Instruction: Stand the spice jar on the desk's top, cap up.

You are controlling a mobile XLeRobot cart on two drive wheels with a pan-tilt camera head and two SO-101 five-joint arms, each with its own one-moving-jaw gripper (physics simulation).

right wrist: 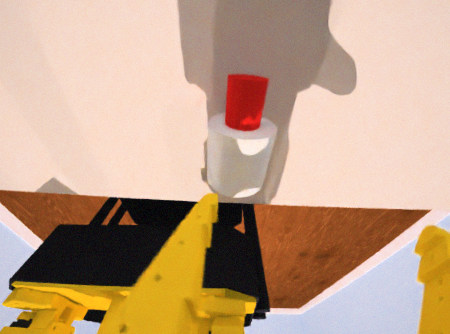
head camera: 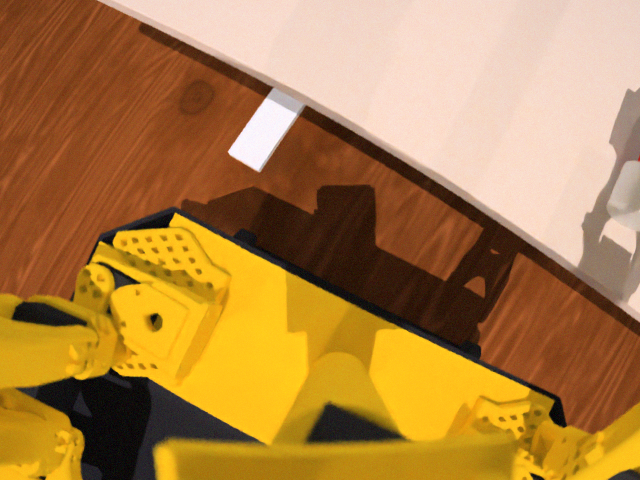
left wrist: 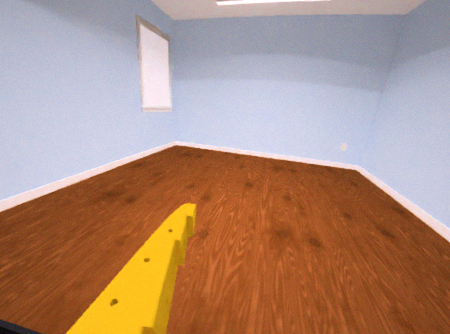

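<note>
The spice jar, a pale grey-white cylinder with a narrower red cap, lies on its side on the pale desk's top, near the edge. Its cap points away from the cart. In the head view it is cut off by the right border. My right gripper is open and empty; its fixed jaw's tip shows just below the jar's base in the right wrist view, and its moving jaw stands far to the right. My left gripper shows one notched jaw, fully open, facing the room away from the desk.
The desk's edge runs diagonally across the head view. A white slab juts from under it. My yellow cart stands close to that edge. My left arm is at the picture's left, my right arm at the lower right.
</note>
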